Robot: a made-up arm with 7 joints.
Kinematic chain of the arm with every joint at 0, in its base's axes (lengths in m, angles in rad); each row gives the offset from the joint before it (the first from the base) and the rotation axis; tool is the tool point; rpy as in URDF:
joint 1: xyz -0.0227 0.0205 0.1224 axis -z
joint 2: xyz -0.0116 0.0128 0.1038 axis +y
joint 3: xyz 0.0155 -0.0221 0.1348 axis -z
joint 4: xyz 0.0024 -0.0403 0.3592 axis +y
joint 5: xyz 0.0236 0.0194 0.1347 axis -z
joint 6: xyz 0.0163 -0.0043 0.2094 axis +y
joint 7: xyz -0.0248 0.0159 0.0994 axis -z
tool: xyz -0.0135 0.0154 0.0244 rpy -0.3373 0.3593 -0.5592
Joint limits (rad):
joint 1: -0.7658..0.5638
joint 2: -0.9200..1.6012
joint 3: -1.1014..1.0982
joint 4: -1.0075..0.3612
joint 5: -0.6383..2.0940
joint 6: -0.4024..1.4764
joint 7: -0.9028..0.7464
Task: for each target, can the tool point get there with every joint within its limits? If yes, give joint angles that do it. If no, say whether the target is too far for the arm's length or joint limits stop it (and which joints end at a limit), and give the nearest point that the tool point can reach.
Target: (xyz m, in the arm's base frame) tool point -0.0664 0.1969 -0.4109
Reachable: no: joint limits stop it (at a limit: joint 1, joint 2, joint 4, joint 6, joint 7) | nearest point 0.4863 0.6025 -0.0950 | short by 0.755 m
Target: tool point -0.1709 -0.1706 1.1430
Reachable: yes | joints -0.5733 -0.1503 0.5427 -0.2951 1.2205 1.0260 0.1667
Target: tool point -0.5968 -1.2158 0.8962
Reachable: no: too far | nearest point -0.4350 -0.6899 0.6999 | short by 0.584 m
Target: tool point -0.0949 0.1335 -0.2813
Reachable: no: joint limits stop it (at a limit: joint 1, joint 2, joint 4, joint 6, joint 7) | nearest point 0.4832 0.6057 -0.0936 | short by 0.770 m
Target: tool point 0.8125 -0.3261 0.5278
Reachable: yes | joints 0.3803 1.2679 -0.1571 -0.2813 -0.0361 0.8119 -0.4076
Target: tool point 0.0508 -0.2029 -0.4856
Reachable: no: joint limits stop it (at a limit: joint 1, joint 2, joint 4, joint 6, joint 7) | nearest point 0.5923 -0.4481 -0.0993 | short by 0.709 m
